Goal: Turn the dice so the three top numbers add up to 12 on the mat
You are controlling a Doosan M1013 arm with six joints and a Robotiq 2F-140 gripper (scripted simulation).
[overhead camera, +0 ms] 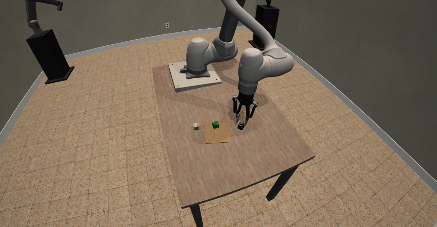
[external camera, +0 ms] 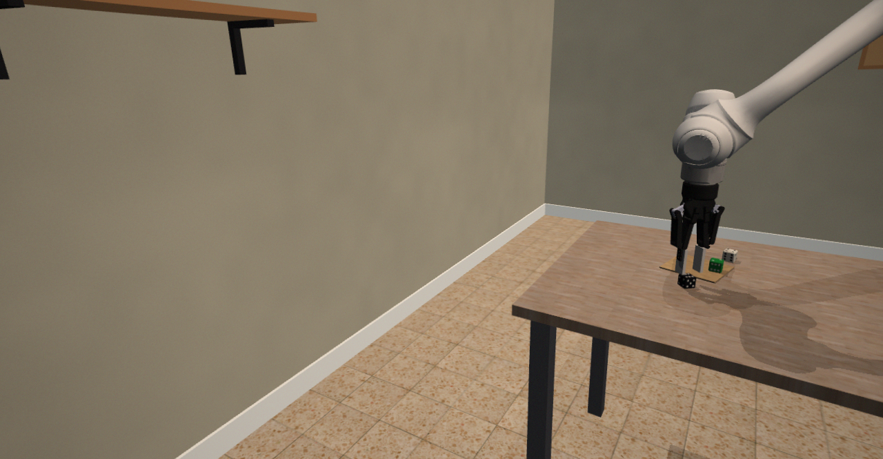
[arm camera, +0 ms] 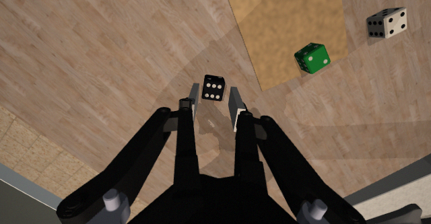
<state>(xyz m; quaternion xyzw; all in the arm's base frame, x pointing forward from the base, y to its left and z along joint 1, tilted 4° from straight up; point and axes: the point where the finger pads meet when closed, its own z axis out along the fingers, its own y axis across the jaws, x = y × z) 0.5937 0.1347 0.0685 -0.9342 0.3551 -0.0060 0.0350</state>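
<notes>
Right now my hand is 6 cm above the black die. Also, from my hand: white die (6 cm behind, 25 cm to the right, 6 cm below); green die (4 cm behind, 14 cm to the right, 5 cm below); tan mat (14 cm to the right, 7 cm below).
</notes>
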